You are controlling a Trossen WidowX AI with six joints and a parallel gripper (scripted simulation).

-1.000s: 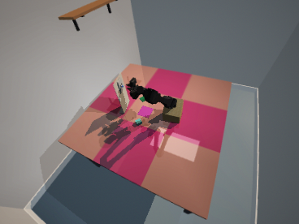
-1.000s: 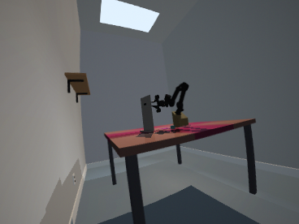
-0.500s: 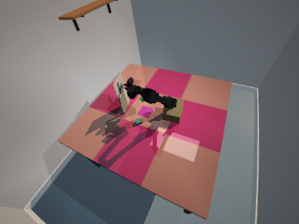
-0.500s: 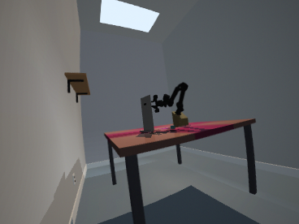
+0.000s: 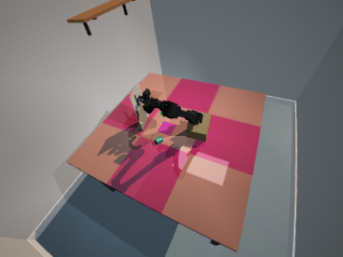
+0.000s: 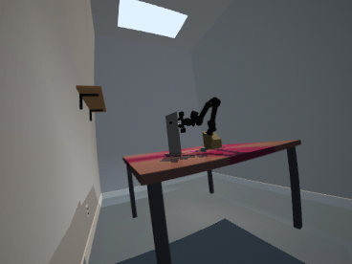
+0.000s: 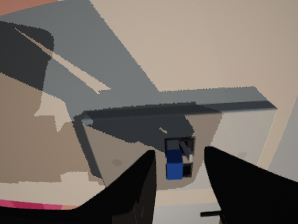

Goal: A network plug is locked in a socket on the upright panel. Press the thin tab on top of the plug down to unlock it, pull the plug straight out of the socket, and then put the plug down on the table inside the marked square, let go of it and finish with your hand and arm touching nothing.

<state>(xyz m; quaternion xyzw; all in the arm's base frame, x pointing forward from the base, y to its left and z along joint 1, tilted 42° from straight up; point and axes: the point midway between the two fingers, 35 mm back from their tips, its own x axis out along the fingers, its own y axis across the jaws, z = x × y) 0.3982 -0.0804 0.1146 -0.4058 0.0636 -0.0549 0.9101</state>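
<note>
The pale panel is 30 mm ahead of my gripper tip and 110 mm below it. Also, from my gripper tip: grey network plug (10 mm ahead).
</note>
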